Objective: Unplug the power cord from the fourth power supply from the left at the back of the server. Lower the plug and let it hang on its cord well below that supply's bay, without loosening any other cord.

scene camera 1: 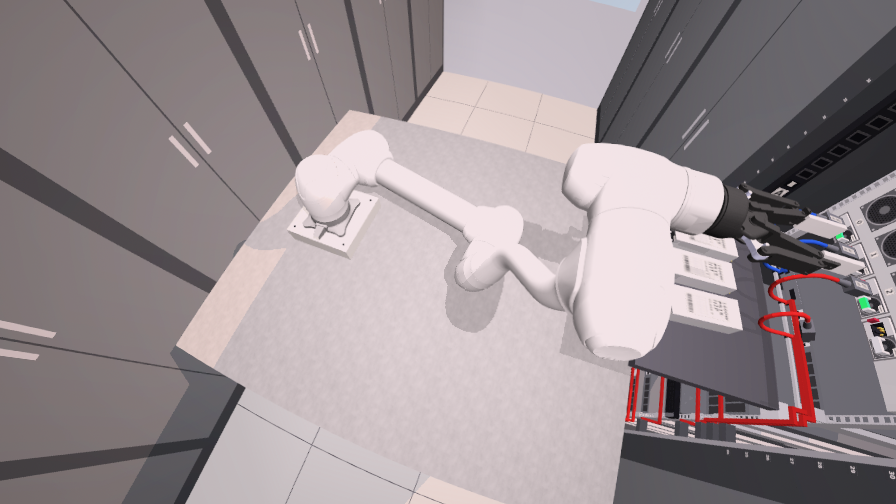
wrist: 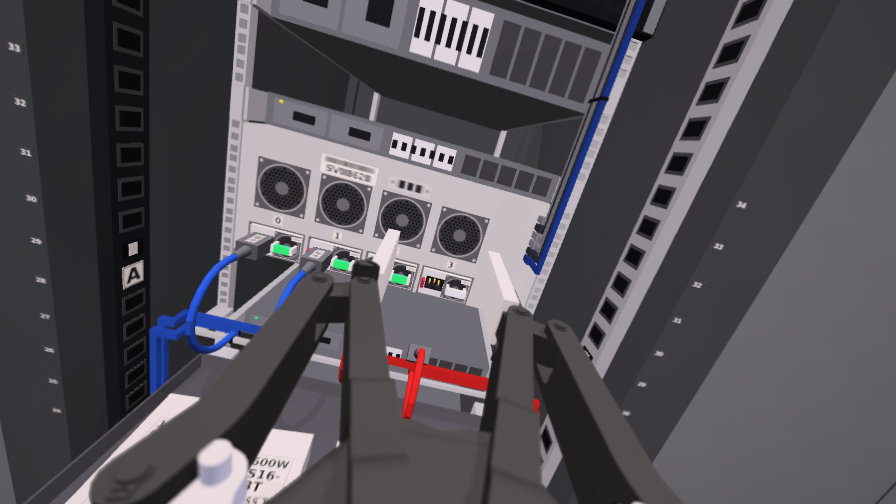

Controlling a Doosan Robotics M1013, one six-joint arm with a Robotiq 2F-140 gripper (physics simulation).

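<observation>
The server's back panel (wrist: 369, 231) has four fans above four power supplies. The fourth supply from the left (wrist: 445, 283) shows a red light and a bare inlet with yellow pins; no cord is in it. It also shows in the scene view (scene camera 1: 879, 330). A small grey plug (wrist: 415, 352) on a red cord (wrist: 408, 391) hangs below that bay, and it shows in the scene view too (scene camera 1: 807, 330). My gripper (wrist: 444, 266) is open and empty, with its white pads level with the third and fourth supplies; the scene view shows it in front of the panel (scene camera 1: 845, 247).
Two blue cords (wrist: 206, 300) are plugged into the first two supplies, which show green lights. The third supply (wrist: 401, 275) is green, with a red cord (scene camera 1: 808, 278) in it. A red cable arm (scene camera 1: 795, 376) and a blue one (wrist: 164, 341) sit below. Rack posts flank both sides.
</observation>
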